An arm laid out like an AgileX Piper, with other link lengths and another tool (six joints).
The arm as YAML. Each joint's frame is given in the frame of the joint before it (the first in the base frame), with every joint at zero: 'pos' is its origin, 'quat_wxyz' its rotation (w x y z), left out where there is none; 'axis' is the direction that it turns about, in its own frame. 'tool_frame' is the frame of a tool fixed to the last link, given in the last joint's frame.
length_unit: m
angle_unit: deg
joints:
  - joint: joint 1
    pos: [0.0, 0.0, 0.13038]
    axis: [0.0, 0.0, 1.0]
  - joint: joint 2
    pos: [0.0, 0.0, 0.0]
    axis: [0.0, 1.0, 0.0]
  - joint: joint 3
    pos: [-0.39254, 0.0, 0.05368]
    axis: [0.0, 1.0, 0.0]
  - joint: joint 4
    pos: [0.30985, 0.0, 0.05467]
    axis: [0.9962, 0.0, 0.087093]
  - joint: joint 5
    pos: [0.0, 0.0, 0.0]
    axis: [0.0, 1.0, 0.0]
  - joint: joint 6
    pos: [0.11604, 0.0, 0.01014]
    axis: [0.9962, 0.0, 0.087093]
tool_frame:
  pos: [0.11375, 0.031, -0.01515]
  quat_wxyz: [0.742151, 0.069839, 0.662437, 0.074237]
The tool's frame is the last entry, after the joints.
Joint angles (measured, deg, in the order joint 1, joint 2, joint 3, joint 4, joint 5, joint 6), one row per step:
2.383 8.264 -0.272 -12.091 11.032 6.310
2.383 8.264 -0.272 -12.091 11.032 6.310
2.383 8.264 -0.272 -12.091 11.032 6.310
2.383 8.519 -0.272 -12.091 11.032 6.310
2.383 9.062 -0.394 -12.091 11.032 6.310
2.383 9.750 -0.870 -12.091 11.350 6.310
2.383 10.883 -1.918 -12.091 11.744 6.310
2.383 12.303 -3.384 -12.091 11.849 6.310
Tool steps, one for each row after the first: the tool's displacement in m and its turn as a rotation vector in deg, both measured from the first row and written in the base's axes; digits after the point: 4 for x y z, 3 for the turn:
0.0000 0.0000 0.0000 0.000 0.000 0.000
0.0000 0.0000 0.0000 0.000 0.000 0.000
0.0002 0.0000 -0.0007 -0.011 0.255 0.000
0.0007 0.0000 -0.0010 -0.028 0.675 0.000
0.0014 -0.0002 0.0005 -0.054 1.198 -0.066
0.0031 -0.0004 0.0057 -0.078 1.667 -0.149
0.0063 -0.0004 0.0150 -0.082 1.724 -0.171

